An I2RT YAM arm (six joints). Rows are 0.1 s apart.
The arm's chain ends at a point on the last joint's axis. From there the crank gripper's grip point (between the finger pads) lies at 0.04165 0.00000 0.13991 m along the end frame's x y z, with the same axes.
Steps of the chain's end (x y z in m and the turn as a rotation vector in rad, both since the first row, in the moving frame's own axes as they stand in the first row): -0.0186 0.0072 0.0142 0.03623 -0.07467 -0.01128; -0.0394 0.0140 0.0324 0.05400 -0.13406 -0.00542; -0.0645 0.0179 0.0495 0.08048 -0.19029 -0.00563; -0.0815 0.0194 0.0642 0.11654 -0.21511 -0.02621; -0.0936 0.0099 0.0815 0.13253 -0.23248 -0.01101; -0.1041 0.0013 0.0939 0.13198 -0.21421 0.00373; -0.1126 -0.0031 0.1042 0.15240 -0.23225 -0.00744; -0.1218 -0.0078 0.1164 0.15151 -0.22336 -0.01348; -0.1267 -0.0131 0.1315 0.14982 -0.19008 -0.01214
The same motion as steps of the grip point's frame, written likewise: -0.0292 0.0017 0.0168 0.03623 -0.07467 -0.01128; -0.0585 0.0061 0.0365 0.05400 -0.13406 -0.00542; -0.0917 0.0062 0.0544 0.08048 -0.19029 -0.00563; -0.1125 0.0021 0.0688 0.11654 -0.21511 -0.02621; -0.1270 -0.0093 0.0861 0.13253 -0.23248 -0.01101; -0.1347 -0.0175 0.0983 0.13198 -0.21421 0.00373; -0.1459 -0.0251 0.1084 0.15240 -0.23225 -0.00744; -0.1538 -0.0298 0.1205 0.15151 -0.22336 -0.01348; -0.1539 -0.0348 0.1352 0.14982 -0.19008 -0.01214
